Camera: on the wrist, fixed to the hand. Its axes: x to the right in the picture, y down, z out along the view.
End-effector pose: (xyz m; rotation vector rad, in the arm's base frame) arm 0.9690 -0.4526 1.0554 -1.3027 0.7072 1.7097
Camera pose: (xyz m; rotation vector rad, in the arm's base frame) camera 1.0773 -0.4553 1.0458 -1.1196 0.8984 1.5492
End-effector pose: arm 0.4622 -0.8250 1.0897 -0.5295 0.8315 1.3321
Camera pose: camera 0.5405 -0.8861 1.0454 -0.3232 0.9910 1.1928
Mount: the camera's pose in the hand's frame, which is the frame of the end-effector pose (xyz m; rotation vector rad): -0.0019 -0.0931 -0.0562 0.2665 0.0022 -0.0054
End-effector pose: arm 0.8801 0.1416 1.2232 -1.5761 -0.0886 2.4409
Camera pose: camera 0.9469 0.2273 1.2178 -1.4586 0.2234 2.3318
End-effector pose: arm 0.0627 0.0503 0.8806 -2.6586 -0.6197 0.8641
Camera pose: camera 0.0666 0.1232 0.9612 -2.4172 -0.4740 0.8755
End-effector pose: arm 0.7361 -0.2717 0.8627 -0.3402 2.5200 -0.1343
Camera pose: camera 0.7255 -0.3596 0.9258 -0.2385 2.4635 -0.4673
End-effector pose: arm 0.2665 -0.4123 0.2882 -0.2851 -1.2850 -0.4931
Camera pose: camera 0.2668 -0.5186 0.2650 -0.0579 -1.3327 -0.3215
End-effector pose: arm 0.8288 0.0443 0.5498 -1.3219 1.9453 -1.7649
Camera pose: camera 0.8361 0.0953 0.6456 -1.2340 1.6372 -1.9467
